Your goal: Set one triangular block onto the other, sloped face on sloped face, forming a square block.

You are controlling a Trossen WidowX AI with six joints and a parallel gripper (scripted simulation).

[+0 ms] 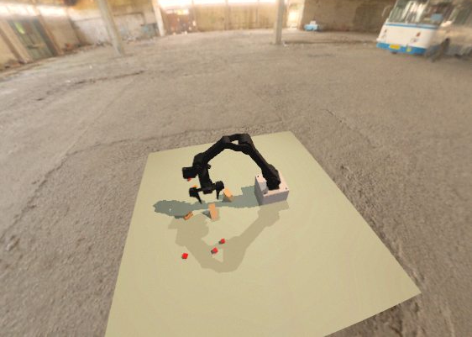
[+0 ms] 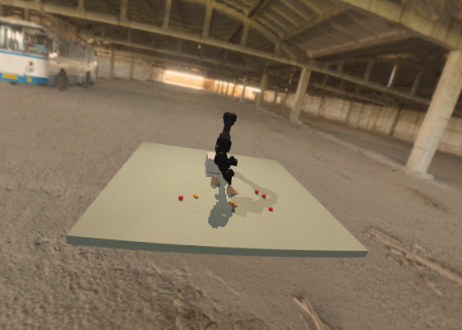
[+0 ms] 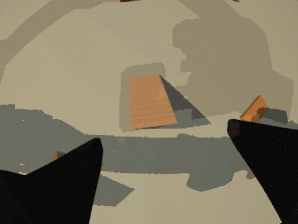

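Right now the flat brown piece is 130 mm ahead of my gripper tip, 30 mm to the left of it and 70 mm below it. Round my gripper tip: orange piece: 110 mm ahead, 180 mm to the right, 70 mm below.
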